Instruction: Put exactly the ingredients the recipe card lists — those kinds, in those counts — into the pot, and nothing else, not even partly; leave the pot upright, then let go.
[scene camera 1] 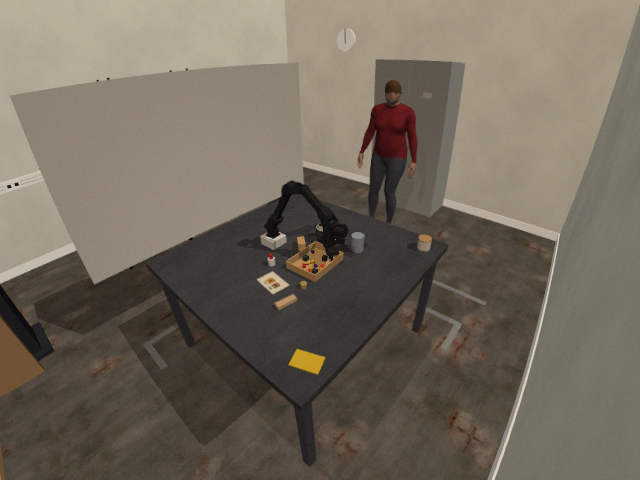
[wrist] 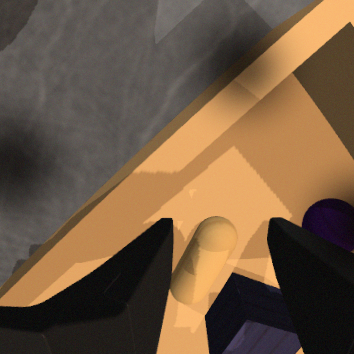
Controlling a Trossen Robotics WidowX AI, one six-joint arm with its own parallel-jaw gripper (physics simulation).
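Frame: origin at the arm's base, x ahead, y up, z right, level; centimetres.
Where they show: gripper, fingertip midpoint: (scene camera 1: 330, 257) (wrist: 220, 228); arm's base, origin of the base link: (scene camera 1: 272, 234).
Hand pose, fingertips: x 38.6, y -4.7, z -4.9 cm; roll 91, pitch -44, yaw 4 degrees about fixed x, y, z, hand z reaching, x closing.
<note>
Each offset is from my fingertips to the top centre of the thing. "*": to the spot under its first point.
My gripper (scene camera 1: 332, 254) (wrist: 220, 228) is open, fingers pointing down inside the wooden tray {dz +8.3, dx -4.5, dy +3.8 cm} (scene camera 1: 300, 272) (wrist: 175, 145), near one wall. A pale tan capsule-shaped piece {dz +0.2, dx -1.2, dy +1.3 cm} (wrist: 204, 260) lies between the fingers, closer to the left one and not gripped. A dark blue-purple block {* dz +2.9, dx -1.1, dy +2.4 cm} (wrist: 262, 337) lies beside it, partly hidden by the right finger. A dark purple ball {dz +2.3, dx +2.9, dy +1.9 cm} (wrist: 331, 224) lies beyond the right finger. Small red, yellow and dark pieces lie in the tray. The recipe card {dz +33.5, dx -12.9, dy -0.6 cm} (scene camera 1: 272, 282) lies flat, its pictures too small to read. A round light-rimmed vessel {dz -15.9, dx -14.4, dy +8.7 cm} (scene camera 1: 320, 228), possibly the pot, is partly hidden behind the arm.
A grey cylinder {dz -16.6, dx +7.5, dy +8.9 cm} (scene camera 1: 357, 242) stands right of the tray, an orange-lidded jar {dz -40.2, dx +39.7, dy +6.1 cm} (scene camera 1: 424, 243) farther right. A wooden block {dz -0.9, dx -21.4, dy +3.6 cm} (scene camera 1: 301, 243), a red-topped white bottle {dz +22.1, dx -24.0, dy +5.7 cm} (scene camera 1: 271, 260), a small olive cylinder {dz +27.2, dx +2.3, dy +1.7 cm} (scene camera 1: 303, 284), a wooden bar {dz +41.3, dx +3.0, dy +1.3 cm} (scene camera 1: 285, 302) and a yellow sheet {dz +61.3, dx +30.6, dy -0.1 cm} (scene camera 1: 307, 361) are on the table.
</note>
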